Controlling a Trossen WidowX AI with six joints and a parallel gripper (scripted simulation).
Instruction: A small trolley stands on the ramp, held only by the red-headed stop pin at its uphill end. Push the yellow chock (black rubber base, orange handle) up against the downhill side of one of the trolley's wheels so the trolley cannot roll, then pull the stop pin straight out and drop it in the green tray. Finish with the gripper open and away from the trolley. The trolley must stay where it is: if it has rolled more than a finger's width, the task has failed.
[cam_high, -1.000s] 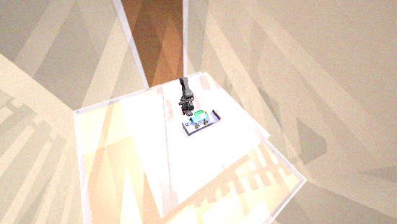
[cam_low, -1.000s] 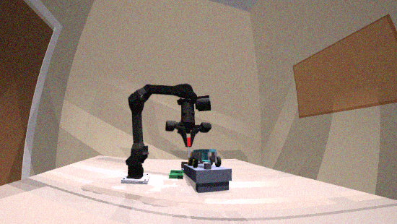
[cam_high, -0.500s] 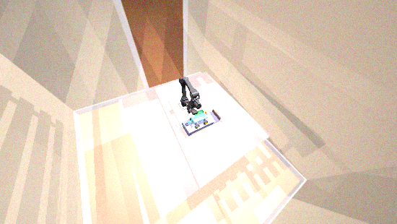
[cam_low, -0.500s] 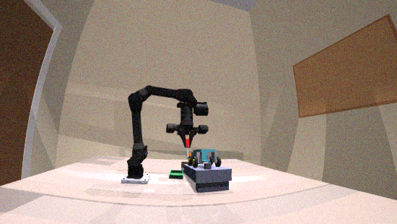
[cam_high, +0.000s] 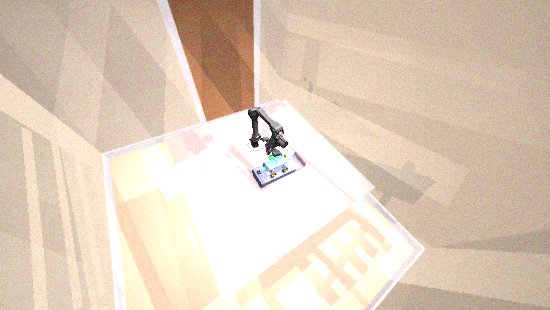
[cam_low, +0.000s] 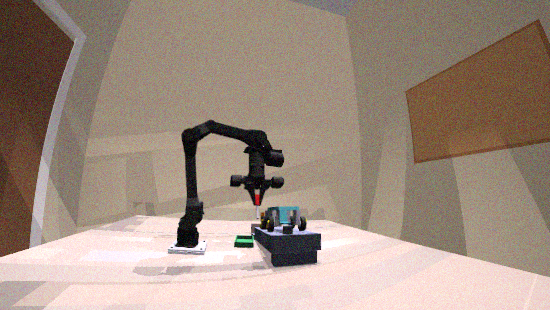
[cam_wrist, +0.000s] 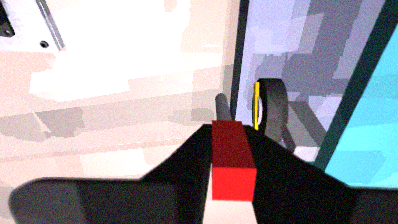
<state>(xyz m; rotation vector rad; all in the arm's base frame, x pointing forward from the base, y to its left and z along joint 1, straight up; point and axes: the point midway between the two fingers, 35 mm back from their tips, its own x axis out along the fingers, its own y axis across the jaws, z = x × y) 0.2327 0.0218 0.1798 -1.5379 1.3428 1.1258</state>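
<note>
Right now the green tray is 40 mm behind my gripper tip, 110 mm to the left of it and 170 mm below it. Also, from my gripper tip: red-headed stop pin (right at my gripper tip); yellow chock (30 mm ahead, 120 mm to the left, 80 mm below); teal trolley (90 mm ahead, 30 mm to the left, 50 mm below).
</note>
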